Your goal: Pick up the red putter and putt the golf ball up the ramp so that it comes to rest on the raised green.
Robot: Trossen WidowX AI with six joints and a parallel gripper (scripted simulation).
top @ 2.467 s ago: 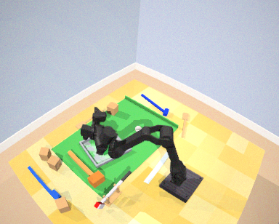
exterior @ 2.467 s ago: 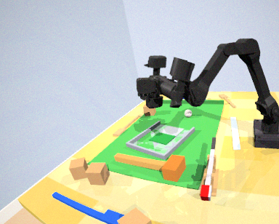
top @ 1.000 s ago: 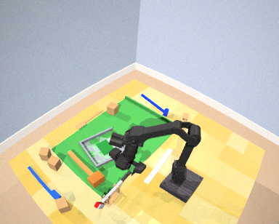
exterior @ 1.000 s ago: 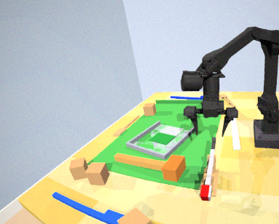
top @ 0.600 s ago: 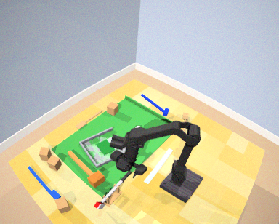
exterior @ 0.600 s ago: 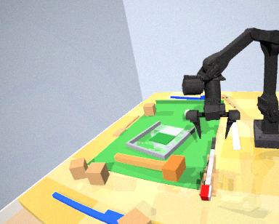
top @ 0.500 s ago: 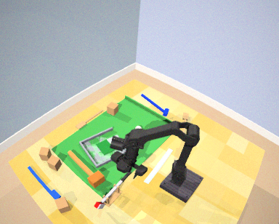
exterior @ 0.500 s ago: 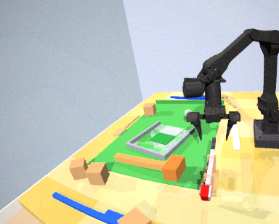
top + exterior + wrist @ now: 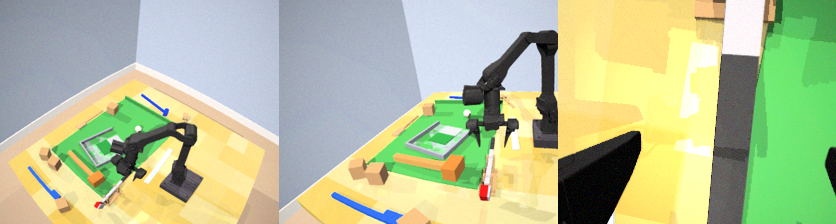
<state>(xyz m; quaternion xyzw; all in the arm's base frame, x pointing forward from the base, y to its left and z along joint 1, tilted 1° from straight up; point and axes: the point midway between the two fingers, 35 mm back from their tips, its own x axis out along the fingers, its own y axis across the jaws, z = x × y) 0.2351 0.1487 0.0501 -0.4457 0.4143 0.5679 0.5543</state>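
My gripper tip is 80 mm past the white strip, 210 mm to the left of it and 50 mm above it. The rest, counted from my gripper tip: wooden stand (10 mm behind, 130 mm to the left, 20 mm below); white golf ball (180 mm ahead, 360 mm to the right, 30 mm below); red putter (10 mm behind, 110 mm to the left, 10 mm above).
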